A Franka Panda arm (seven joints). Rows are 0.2 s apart.
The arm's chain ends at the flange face. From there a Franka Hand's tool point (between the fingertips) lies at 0.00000 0.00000 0.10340 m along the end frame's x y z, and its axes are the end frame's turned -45 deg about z.
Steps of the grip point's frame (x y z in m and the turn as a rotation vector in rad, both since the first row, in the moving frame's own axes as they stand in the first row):
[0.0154, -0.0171, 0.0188, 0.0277, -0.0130, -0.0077]
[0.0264, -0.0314, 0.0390, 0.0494, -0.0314, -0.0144]
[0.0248, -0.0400, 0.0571, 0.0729, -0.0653, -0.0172]
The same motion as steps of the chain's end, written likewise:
[0.0018, -0.0219, 0.0188, 0.0104, -0.0288, -0.0077]
[0.0024, -0.0396, 0.0392, 0.0127, -0.0571, -0.0144]
[-0.0007, -0.0454, 0.0576, 0.0054, -0.0977, -0.0172]

